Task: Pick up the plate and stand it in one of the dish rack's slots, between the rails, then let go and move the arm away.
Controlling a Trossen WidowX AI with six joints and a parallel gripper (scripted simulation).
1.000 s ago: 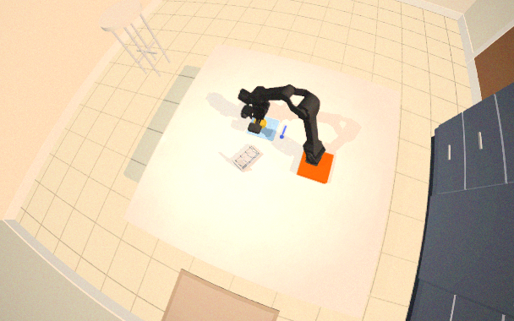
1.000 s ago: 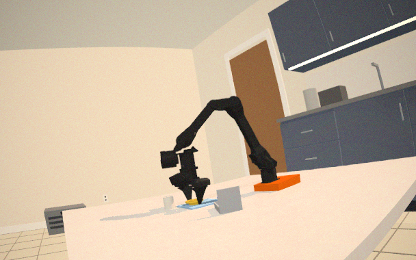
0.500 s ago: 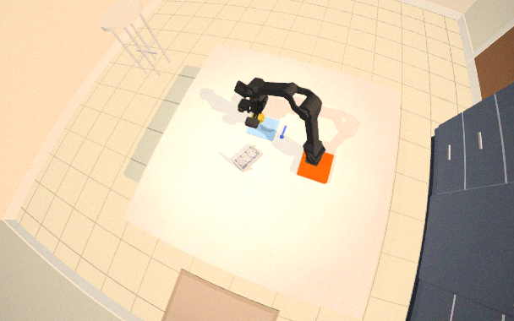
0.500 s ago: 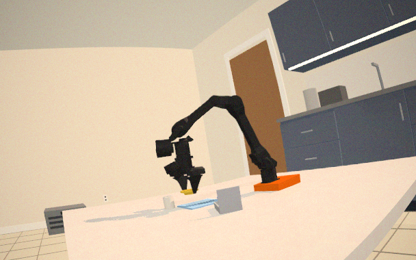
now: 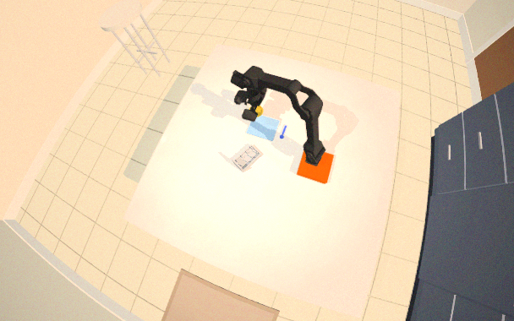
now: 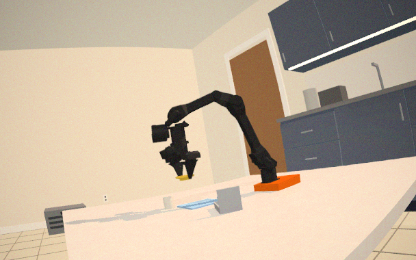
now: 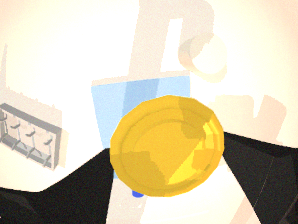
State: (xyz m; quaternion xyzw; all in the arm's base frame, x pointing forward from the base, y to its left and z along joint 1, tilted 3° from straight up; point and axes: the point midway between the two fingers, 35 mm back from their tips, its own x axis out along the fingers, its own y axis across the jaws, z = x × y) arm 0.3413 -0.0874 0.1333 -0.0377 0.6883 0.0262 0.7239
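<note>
The dish rack lies 4 cm behind my gripper tip, 21 cm to the left of it and 9 cm below it. Round my gripper tip: yellow plate (1 cm above); then pale cup (7 cm ahead, 6 cm to the right, 9 cm below); then light-blue board (4 cm behind, 1 cm to the left, 11 cm below).
</note>
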